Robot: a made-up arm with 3 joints. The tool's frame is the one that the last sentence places. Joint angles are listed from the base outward.
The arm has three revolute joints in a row. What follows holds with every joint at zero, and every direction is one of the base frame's. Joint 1 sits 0.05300 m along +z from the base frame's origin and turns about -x. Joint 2 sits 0.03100 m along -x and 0.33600 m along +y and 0.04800 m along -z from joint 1 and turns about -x. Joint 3 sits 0.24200 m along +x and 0.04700 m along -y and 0.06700 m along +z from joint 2 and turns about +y. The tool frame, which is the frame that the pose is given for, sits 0.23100 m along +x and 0.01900 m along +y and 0.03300 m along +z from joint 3; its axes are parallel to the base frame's.
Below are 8 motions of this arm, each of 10 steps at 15 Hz.
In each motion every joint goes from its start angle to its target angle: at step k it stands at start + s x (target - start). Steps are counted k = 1, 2, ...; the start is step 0. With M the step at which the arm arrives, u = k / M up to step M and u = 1 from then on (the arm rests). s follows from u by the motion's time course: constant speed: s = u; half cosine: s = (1 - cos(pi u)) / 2; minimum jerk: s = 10 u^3 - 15 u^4 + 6 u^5.
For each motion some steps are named. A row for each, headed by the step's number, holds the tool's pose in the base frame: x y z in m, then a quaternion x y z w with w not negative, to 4 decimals.
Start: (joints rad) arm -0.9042 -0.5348 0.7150
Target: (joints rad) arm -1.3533 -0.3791 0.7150
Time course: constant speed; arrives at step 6
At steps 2, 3, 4, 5, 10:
2: 0.4071 0.2663 0.2914 0.6510 0.2516 0.2432 0.6736
3: 0.4071 0.2471 0.3091 0.6673 0.2456 0.2493 0.6574
4: 0.4071 0.2266 0.3252 0.6832 0.2394 0.2552 0.6409
5: 0.4071 0.2051 0.3398 0.6987 0.2331 0.2610 0.6240
10: 0.4071 0.1826 0.3527 0.7137 0.2267 0.2666 0.6068

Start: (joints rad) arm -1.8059 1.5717 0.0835
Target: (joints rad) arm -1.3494 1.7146 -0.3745
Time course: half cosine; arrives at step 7
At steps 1, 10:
1: 0.4436 -0.0688 0.4700 0.1020 0.0302 0.0031 0.9943
10: 0.4139 0.1595 0.5505 -0.1784 -0.1831 0.0338 0.9662

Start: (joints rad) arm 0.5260 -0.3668 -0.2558
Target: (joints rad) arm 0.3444 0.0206 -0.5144
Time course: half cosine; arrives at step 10
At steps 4, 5, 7, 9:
4: 0.4172 0.2921 0.0379 -0.1132 -0.1706 0.0197 0.9786
5: 0.4127 0.3052 0.0531 -0.1283 -0.1897 0.0250 0.9731
7: 0.4032 0.3306 0.0812 -0.1563 -0.2255 0.0367 0.9609
9: 0.3968 0.3465 0.0978 -0.1733 -0.2473 0.0450 0.9523

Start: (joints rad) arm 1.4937 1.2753 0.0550
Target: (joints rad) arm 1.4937 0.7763 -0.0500
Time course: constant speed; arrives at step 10
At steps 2, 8, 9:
2: 0.4430 0.0449 -0.3550 -0.9721 0.0040 -0.0165 0.2340
8: 0.4409 0.0725 -0.3426 -0.9264 -0.0055 0.0134 0.3764
9: 0.4405 0.0770 -0.3395 -0.9166 -0.0079 0.0181 0.3993

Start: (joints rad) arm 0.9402 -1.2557 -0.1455
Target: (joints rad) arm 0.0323 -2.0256 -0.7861
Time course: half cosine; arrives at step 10
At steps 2, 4, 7, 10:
2: 0.4303 0.0926 -0.1142 0.2344 -0.1002 -0.0243 0.9667
4: 0.4148 0.0856 -0.0918 0.4255 -0.1644 -0.0789 0.8864
7: 0.3742 0.0866 -0.1128 0.6948 -0.2183 -0.2357 0.6435
10: 0.3509 0.1143 -0.1354 0.7756 -0.2080 -0.3216 0.5017

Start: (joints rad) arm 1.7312 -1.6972 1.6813
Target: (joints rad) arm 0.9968 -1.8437 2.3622
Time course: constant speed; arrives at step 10
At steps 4, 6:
4: 0.1553 0.0205 -0.4467 0.0887 0.8183 0.1314 0.5526
6: 0.1251 0.0933 -0.4284 0.1229 0.8386 0.2117 0.4867

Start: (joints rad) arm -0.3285 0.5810 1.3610
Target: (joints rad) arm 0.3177 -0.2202 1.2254
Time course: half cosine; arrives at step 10
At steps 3, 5, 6, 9, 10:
3: 0.2975 0.2788 -0.0689 -0.0865 0.6145 -0.0680 0.7812
5: 0.3060 0.2832 -0.1322 -0.0697 0.6002 -0.0526 0.7951
6: 0.3105 0.2806 -0.1647 -0.0607 0.5924 -0.0448 0.8021
9: 0.3196 0.2646 -0.2287 -0.0414 0.5757 -0.0292 0.8161
10: 0.3203 0.2628 -0.2334 -0.0399 0.5744 -0.0280 0.8171

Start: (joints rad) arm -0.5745 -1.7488 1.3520
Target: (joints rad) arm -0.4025 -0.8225 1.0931
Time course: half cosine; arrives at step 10
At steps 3, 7, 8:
3: 0.3049 0.4539 0.2337 0.6903 0.3017 0.5240 0.3974
7: 0.3362 0.4503 0.1087 0.5576 0.4057 0.3599 0.6285
8: 0.3418 0.4424 0.0885 0.5231 0.4173 0.3272 0.6672

